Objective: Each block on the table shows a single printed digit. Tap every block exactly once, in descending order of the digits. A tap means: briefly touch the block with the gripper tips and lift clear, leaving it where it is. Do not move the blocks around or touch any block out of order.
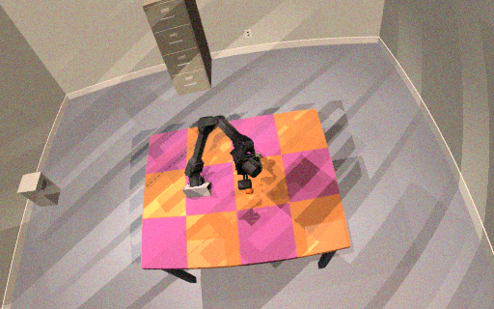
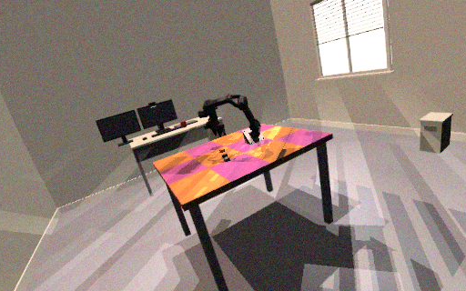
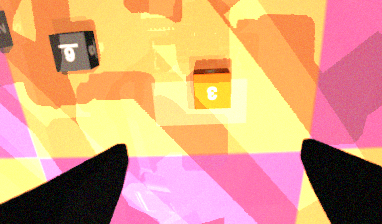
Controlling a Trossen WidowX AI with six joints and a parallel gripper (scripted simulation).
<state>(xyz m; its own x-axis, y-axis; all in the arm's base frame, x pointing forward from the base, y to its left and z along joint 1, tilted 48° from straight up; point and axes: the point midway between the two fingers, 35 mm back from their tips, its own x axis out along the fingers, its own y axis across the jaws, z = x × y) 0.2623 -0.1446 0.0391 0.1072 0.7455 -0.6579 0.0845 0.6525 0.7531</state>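
My gripper tip is 110 mm to the right of the black block, 110 mm above it and 50 mm short of it. The rest, counted from my gripper tip: orange block (110 mm below).
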